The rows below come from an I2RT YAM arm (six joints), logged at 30 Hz.
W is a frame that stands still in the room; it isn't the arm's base.
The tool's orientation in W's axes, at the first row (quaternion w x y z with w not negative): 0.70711, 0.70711, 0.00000, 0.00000
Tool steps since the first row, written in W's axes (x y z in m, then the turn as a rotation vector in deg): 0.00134, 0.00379, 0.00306, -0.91, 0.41, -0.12; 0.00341, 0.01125, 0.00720, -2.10, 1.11, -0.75; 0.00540, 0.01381, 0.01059, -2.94, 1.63, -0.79; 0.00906, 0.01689, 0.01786, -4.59, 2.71, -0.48; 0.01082, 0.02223, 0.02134, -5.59, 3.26, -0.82; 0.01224, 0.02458, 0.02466, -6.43, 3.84, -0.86; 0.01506, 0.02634, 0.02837, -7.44, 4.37, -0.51; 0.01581, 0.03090, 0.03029, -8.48, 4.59, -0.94; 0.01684, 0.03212, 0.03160, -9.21, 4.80, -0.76; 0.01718, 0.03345, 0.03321, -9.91, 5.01, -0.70; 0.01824, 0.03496, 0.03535, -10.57, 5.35, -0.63; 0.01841, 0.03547, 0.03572, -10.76, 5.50, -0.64
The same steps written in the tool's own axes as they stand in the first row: 0.00134, 0.00306, -0.00379, -0.91, -0.12, -0.41; 0.00341, 0.00720, -0.01125, -2.10, -0.75, -1.11; 0.00540, 0.01059, -0.01381, -2.94, -0.79, -1.63; 0.00906, 0.01786, -0.01689, -4.59, -0.48, -2.71; 0.01082, 0.02134, -0.02223, -5.59, -0.82, -3.26; 0.01224, 0.02466, -0.02458, -6.43, -0.86, -3.84; 0.01506, 0.02837, -0.02634, -7.44, -0.51, -4.37; 0.01581, 0.03029, -0.03090, -8.48, -0.94, -4.59; 0.01684, 0.03160, -0.03212, -9.21, -0.76, -4.80; 0.01718, 0.03321, -0.03345, -9.91, -0.70, -5.01; 0.01824, 0.03535, -0.03496, -10.57, -0.63, -5.35; 0.01841, 0.03572, -0.03547, -10.76, -0.64, -5.50
